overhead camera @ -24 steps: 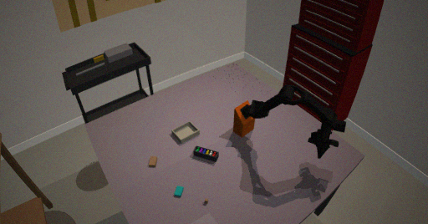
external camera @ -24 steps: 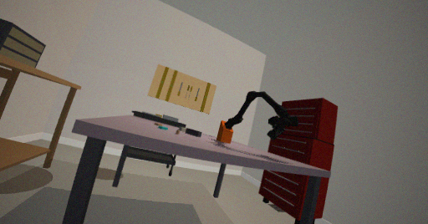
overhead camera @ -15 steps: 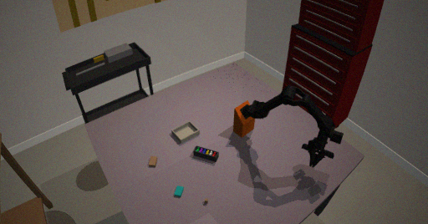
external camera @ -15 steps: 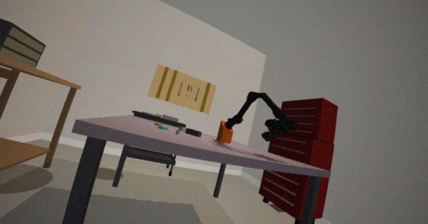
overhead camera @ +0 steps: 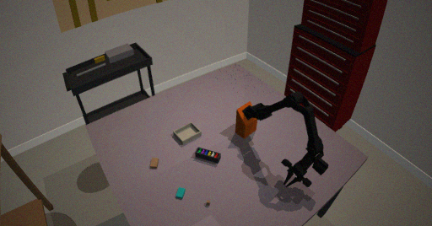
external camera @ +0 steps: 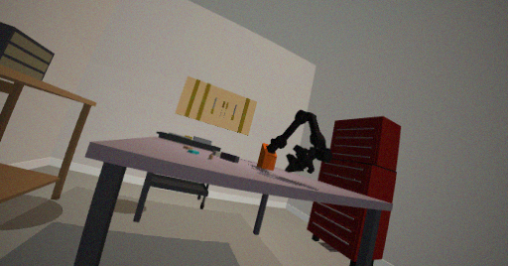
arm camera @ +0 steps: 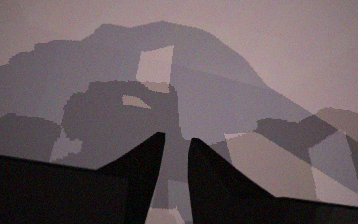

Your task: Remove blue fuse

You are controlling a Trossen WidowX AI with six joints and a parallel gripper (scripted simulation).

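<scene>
Right now my gripper tip is 64 cm to the left of the beige tray, 8 cm short of it and 4 cm above it. Also, from my gripper tip: tan block 59 cm to the right, 35 cm ahead, 3 cm below; teal block 37 cm ahead, 35 cm to the right, 3 cm below.
</scene>
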